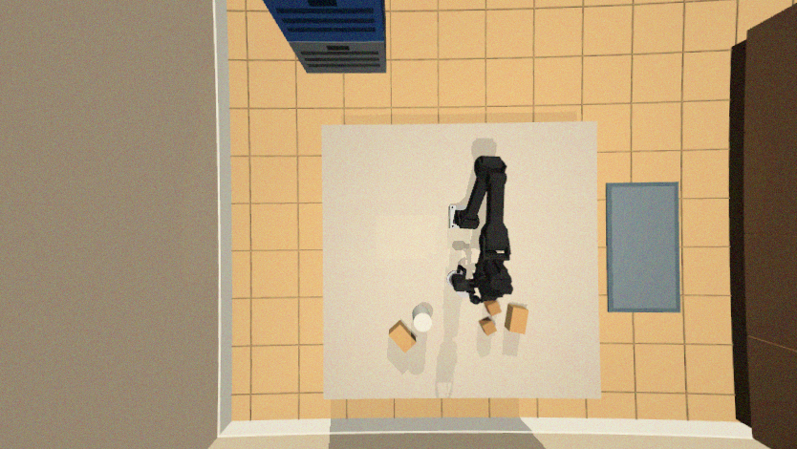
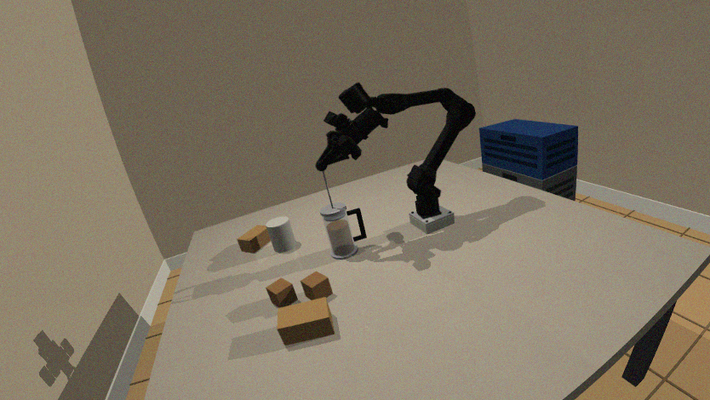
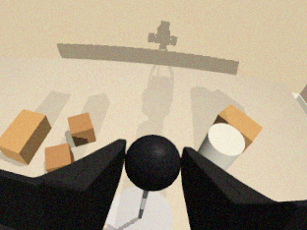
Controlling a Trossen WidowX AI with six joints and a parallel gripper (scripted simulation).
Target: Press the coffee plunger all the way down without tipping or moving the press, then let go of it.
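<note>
My gripper tip is 140 mm above the glass coffee press and 30 mm past it.
</note>
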